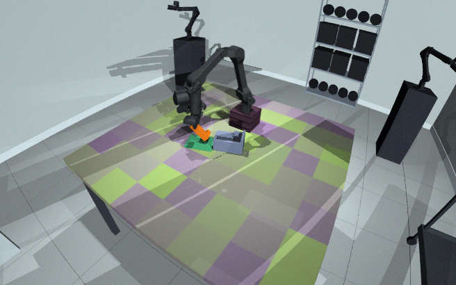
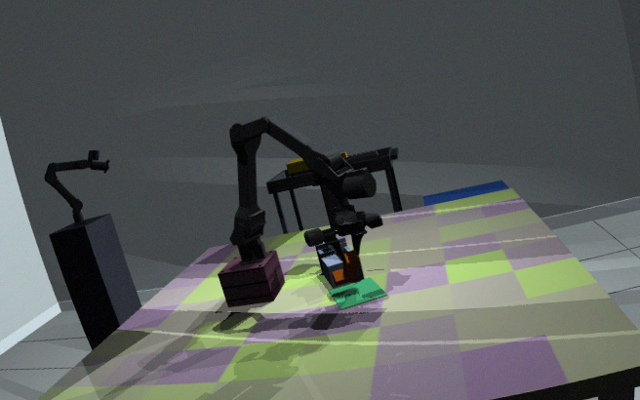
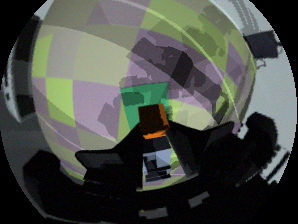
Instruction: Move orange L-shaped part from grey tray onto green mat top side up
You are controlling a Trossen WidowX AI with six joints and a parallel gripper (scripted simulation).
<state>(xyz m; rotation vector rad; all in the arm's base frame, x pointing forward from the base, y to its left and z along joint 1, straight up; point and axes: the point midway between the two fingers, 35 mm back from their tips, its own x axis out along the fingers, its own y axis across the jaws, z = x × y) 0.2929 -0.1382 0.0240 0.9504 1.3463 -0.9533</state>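
My gripper tip is now 110 mm above the green mat, 20 mm to the right of it and 10 mm past it. Round my gripper tip: orange L-shaped part: 30 mm below, 20 mm to the left, 20 mm behind.
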